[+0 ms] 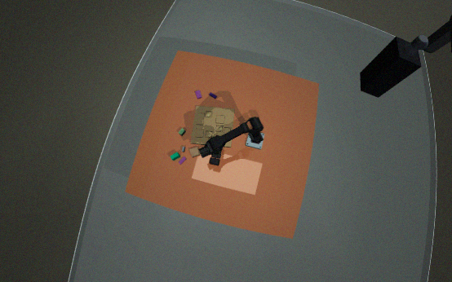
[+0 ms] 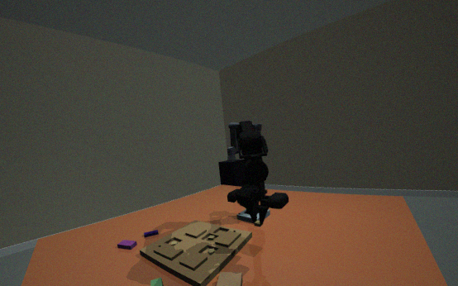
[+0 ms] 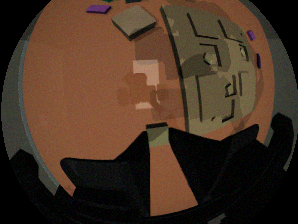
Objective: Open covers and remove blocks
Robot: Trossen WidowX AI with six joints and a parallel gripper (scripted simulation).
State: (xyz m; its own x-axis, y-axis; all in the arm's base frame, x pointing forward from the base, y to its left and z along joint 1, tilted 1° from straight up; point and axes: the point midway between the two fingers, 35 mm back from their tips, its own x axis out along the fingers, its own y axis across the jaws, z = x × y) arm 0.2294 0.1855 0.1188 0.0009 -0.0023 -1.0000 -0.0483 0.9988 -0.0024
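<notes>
Right now the tan puzzle board is 100 mm ahead of my gripper tip, 190 mm to the right of it and 90 mm below it. The rest, counted from my gripper tip: dark purple block: 170 mm ahead, 450 mm to the right, 100 mm below.
</notes>
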